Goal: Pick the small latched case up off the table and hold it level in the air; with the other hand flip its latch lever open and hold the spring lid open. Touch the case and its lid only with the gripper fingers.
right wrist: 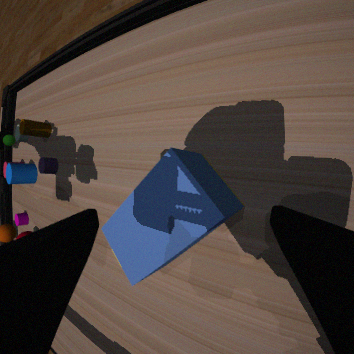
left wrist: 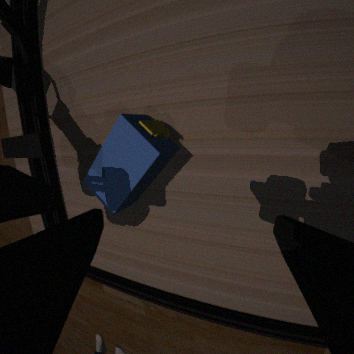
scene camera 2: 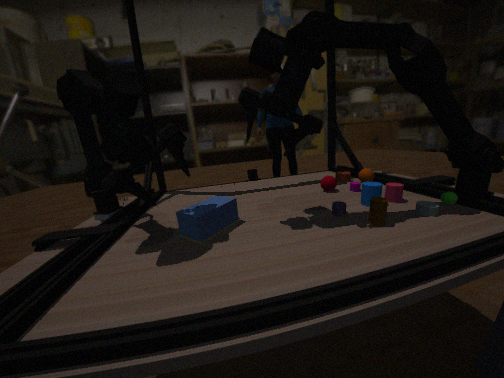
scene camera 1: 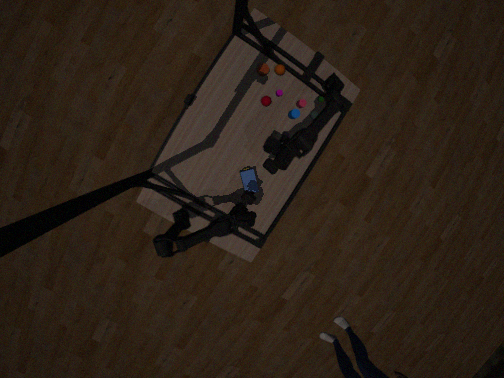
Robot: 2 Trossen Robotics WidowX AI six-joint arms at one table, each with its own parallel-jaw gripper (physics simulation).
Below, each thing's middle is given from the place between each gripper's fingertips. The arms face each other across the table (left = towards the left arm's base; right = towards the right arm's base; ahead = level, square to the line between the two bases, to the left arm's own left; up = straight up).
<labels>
Now: left hand 140 mm to the left of the blue latched case point(scene camera 2: 200, 222), 140 mm above it and 40 mm short of it.
My right hand is 80 mm above the blue latched case, 50 mm to the right of it and 50 mm past it.
</labels>
